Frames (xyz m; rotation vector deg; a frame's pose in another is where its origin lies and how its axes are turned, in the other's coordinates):
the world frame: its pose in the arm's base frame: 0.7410 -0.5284 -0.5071 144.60 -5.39 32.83
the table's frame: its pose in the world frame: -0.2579 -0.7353 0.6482 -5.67 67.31 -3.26
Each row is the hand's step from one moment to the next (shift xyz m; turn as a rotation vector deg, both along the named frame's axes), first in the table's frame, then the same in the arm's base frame.
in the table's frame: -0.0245 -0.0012 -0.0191 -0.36 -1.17 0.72
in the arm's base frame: -0.0188 -0.0096 -0.0228 0.96 0.57 -0.88
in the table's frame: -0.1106 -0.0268 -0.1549 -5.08 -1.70 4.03
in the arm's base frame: -0.1467 -0.0133 -0.1235 4.22 -2.41 -4.62
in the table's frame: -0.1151 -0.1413 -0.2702 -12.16 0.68 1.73
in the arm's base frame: -0.2329 0.0968 -0.2064 1.31 -7.97 -9.28
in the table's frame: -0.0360 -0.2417 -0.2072 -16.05 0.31 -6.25
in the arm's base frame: -0.1473 0.2099 -0.1921 -6.44 -8.40 -13.59
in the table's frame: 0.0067 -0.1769 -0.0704 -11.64 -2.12 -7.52
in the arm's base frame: -0.0281 0.1571 -0.1041 -7.04 -3.66 -11.56
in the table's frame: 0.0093 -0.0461 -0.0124 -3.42 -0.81 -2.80
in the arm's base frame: -0.0014 0.0442 -0.0203 -2.60 -0.81 -3.57
